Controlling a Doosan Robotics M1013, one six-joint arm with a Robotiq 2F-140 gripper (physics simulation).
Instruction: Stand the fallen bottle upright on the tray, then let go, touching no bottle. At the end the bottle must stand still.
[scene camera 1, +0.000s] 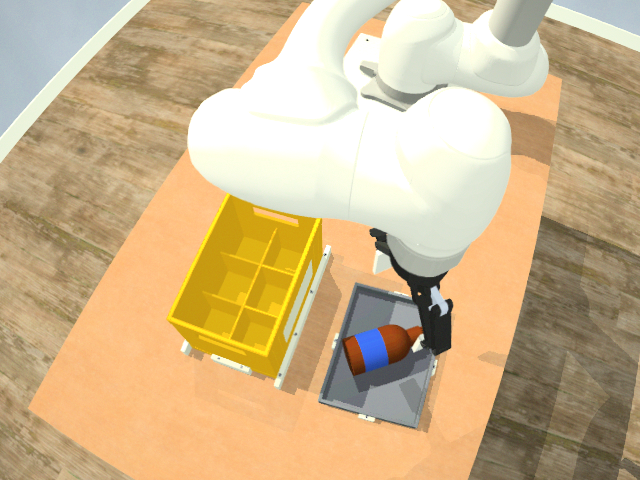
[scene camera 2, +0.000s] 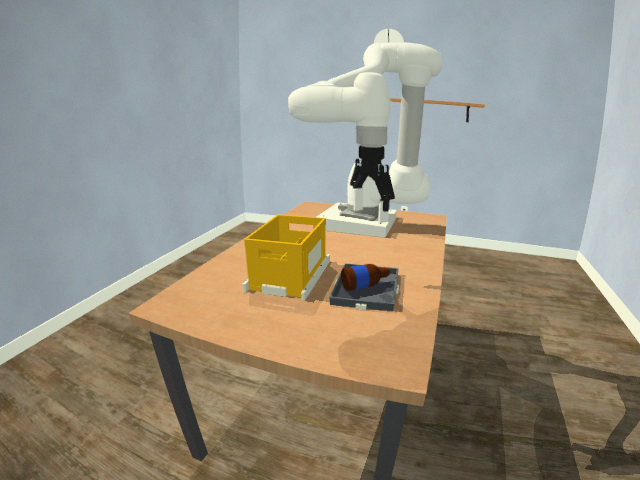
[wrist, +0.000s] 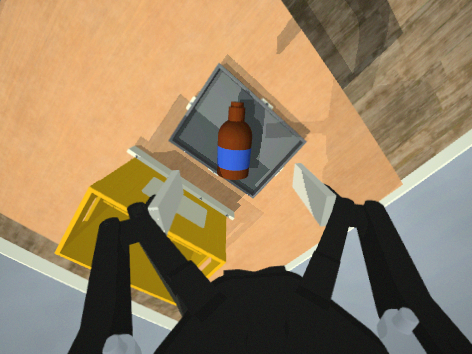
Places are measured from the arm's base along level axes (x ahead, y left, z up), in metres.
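Pixels of known places: gripper, fingertip midpoint: (scene camera 1: 401, 306) (scene camera 2: 370, 215) (wrist: 238, 178); arm's base at its link origin: (scene camera 1: 405, 89) (scene camera 2: 362, 214).
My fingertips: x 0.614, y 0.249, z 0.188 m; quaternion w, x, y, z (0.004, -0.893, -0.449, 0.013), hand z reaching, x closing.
For each thing: its top centre in the pictures, then the offset to it from my fingertips.
- brown bottle with a blue label, top centre: (scene camera 1: 389, 339) (wrist: 235, 144) (scene camera 2: 368, 265) 0.003 m ahead, 0.001 m left, 0.161 m down
- grey tray at its top centre: (scene camera 1: 385, 352) (wrist: 238, 141) (scene camera 2: 367, 281) 0.013 m ahead, 0.005 m left, 0.215 m down
- yellow crate with compartments, top centre: (scene camera 1: 245, 266) (wrist: 141, 258) (scene camera 2: 287, 227) 0.040 m ahead, 0.269 m right, 0.065 m down
The brown bottle with a blue label (scene camera 1: 372, 349) (scene camera 2: 361, 277) (wrist: 234, 157) lies on its side in the grey tray (scene camera 1: 392, 400) (scene camera 2: 379, 303) (wrist: 200, 115). In scene camera 1 its base is near the tray's left wall and its neck points right. My gripper (scene camera 1: 400, 302) (scene camera 2: 370, 205) (wrist: 238, 178) is open, points down and holds nothing. It hangs well above the table, behind the bottle as scene camera 2 sees it, and apart from it. One finger overlaps the neck's end in scene camera 1; in the wrist view the bottle lies beyond the fingertips.
A yellow crate with compartments (scene camera 1: 263, 364) (scene camera 2: 273, 273) (wrist: 130, 185) stands beside the tray, left of it in both scene views. White strips and small clips sit along the crate and tray. The arm's white base plate (scene camera 2: 356, 227) is at the table's back.
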